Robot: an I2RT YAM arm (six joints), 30 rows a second.
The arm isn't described. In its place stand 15 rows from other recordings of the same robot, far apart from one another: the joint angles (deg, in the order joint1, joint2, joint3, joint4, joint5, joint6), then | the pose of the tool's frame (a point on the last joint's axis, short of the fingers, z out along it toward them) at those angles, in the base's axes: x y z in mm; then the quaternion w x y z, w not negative.
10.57 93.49 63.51 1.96 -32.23 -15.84 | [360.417 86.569 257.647 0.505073 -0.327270 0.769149 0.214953]
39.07 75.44 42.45 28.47 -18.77 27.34 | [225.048 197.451 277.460 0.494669 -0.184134 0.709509 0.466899]
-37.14 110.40 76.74 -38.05 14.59 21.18 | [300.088 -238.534 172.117 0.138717 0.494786 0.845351 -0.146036]
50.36 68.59 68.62 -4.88 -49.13 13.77 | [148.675 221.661 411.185 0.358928 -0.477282 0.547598 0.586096]
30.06 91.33 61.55 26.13 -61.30 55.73 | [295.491 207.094 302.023 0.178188 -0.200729 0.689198 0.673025]
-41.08 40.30 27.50 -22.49 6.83 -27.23 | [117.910 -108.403 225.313 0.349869 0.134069 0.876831 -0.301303]
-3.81 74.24 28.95 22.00 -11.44 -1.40 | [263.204 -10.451 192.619 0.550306 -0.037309 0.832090 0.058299]
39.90 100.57 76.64 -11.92 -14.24 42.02 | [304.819 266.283 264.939 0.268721 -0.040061 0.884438 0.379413]
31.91 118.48 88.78 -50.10 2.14 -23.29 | [346.905 214.448 168.441 0.090025 -0.459910 0.883310 -0.011868]
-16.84 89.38 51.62 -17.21 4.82 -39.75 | [296.238 -92.790 185.252 0.245754 -0.176820 0.936329 -0.177839]
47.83 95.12 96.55 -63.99 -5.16 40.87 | [224.151 252.234 345.402 0.138861 -0.069565 0.968044 0.196899]
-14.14 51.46 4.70 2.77 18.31 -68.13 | [137.502 -46.173 107.750 0.194253 -0.357086 0.837959 -0.364117]
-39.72 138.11 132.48 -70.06 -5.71 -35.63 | [381.682 -312.499 219.422 0.128666 0.029163 0.990572 -0.036915]
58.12 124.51 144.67 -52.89 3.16 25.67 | [250.438 398.944 412.576 0.372747 -0.232455 0.846105 0.301877]
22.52 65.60 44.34 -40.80 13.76 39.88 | [198.981 73.336 225.080 0.265229 0.173985 0.948036 0.024725]
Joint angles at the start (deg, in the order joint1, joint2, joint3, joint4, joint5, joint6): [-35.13, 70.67, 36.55, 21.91, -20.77, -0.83]
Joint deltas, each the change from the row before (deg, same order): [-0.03, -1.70, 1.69, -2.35, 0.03, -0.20]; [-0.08, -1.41, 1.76, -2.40, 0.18, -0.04]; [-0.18, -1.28, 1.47, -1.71, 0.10, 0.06]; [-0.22, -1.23, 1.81, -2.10, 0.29, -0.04]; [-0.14, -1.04, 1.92, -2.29, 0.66, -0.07]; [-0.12, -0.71, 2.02, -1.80, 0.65, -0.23]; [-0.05, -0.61, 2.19, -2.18, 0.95, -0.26]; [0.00, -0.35, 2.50, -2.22, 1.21, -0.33]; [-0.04, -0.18, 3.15, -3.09, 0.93, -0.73]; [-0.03, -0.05, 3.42, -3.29, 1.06, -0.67]
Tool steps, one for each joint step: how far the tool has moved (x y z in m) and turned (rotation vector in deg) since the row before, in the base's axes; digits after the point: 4 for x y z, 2 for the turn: [-0.0019, 0.0011, 0.0133, -0.79, -0.80, -0.02]; [-0.0019, 0.0008, 0.0125, -0.51, -0.60, -0.25]; [-0.0025, 0.0007, 0.0114, -0.56, -0.85, -0.29]; [-0.0028, 0.0005, 0.0126, -0.62, -0.73, -0.50]; [-0.0026, 0.0006, 0.0121, -0.53, -0.47, -0.78]; [-0.0020, 0.0003, 0.0123, -0.83, -0.64, -0.74]; [-0.0021, 0.0005, 0.0122, -0.70, -0.36, -0.97]; [-0.0016, 0.0003, 0.0130, -0.78, -0.33, -1.17]; [-0.0019, 0.0005, 0.0147, -0.90, 0.10, -0.90]; [-0.0023, 0.0007, 0.0153, -0.81, 0.15, -1.03]
